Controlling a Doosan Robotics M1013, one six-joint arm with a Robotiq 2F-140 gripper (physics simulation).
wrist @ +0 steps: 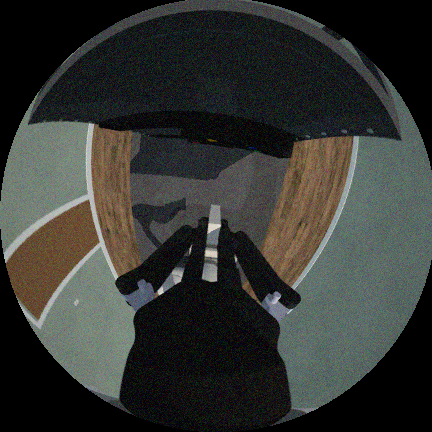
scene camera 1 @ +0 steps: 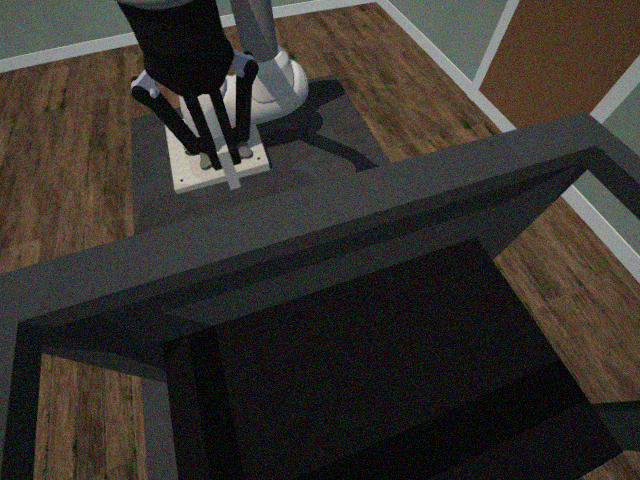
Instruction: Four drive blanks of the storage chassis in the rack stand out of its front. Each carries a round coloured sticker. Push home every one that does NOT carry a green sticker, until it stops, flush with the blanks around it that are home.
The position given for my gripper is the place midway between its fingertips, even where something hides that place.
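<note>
I can see a rack [scene camera 1: 358, 321], and the wrist view gives me that same rack [wrist: 242, 81]. My gripper is visible to me too, both here [scene camera 1: 233, 181] and, from the wrist, here [wrist: 214, 212].
</note>
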